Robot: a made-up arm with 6 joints. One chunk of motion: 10 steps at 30 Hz.
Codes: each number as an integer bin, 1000 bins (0 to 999) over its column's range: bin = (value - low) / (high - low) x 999, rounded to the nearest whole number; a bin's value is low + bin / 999 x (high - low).
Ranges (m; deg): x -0.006..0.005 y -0.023..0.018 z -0.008..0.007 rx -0.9..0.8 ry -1..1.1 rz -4.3..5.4
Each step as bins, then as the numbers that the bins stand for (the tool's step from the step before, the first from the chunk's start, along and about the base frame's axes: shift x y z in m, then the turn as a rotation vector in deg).
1 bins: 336 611 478 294 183 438
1 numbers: -0.00230 0.00208 -0.00082 -0.400 -0.615 -0.047
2 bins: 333 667 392 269 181 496
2 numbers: -0.00233 0.00437 -0.00211 -0.442 -0.620 0.516
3 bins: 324 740 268 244 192 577
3 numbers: -0.00243 0.00737 -0.00398 -0.485 -0.596 1.303
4 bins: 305 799 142 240 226 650
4 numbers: -0.00264 0.00979 -0.00587 -0.492 -0.525 2.011
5 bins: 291 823 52 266 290 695
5 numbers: -0.00280 0.01078 -0.00722 -0.447 -0.390 2.448
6 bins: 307 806 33 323 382 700
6 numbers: -0.00262 0.01008 -0.00750 -0.350 -0.197 2.497
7 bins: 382 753 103 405 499 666
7 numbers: -0.00179 0.00790 -0.00645 -0.211 0.049 2.167
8 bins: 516 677 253 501 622 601
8 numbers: -0.00032 0.00478 -0.00420 -0.047 0.308 1.536
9 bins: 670 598 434 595 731 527
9 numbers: 0.00138 0.00154 -0.00148 0.113 0.537 0.817
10 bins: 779 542 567 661 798 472
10 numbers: 0.00258 -0.00076 0.00051 0.225 0.677 0.283
